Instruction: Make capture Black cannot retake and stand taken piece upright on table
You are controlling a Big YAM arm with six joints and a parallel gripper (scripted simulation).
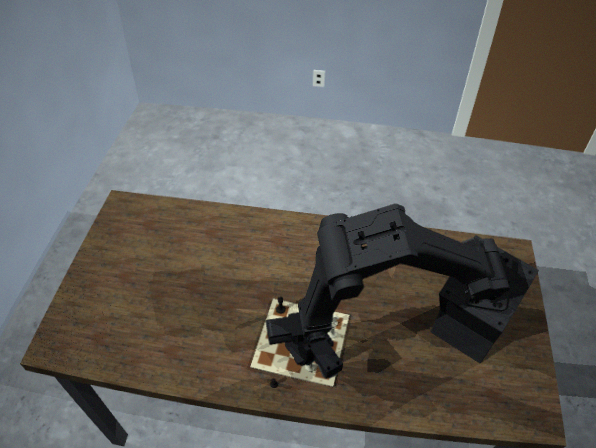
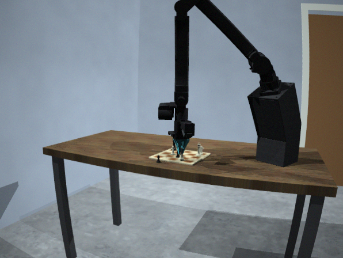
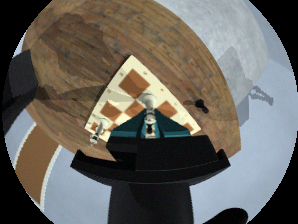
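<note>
The chessboard lies 7 cm to the right of my hand, 4 cm below it and 4 cm ahead of it. The rest, counted from my hand: tall black piece 14 cm to the right, 13 cm ahead; then tall white piece 11 cm to the right, 3 cm behind.
</note>
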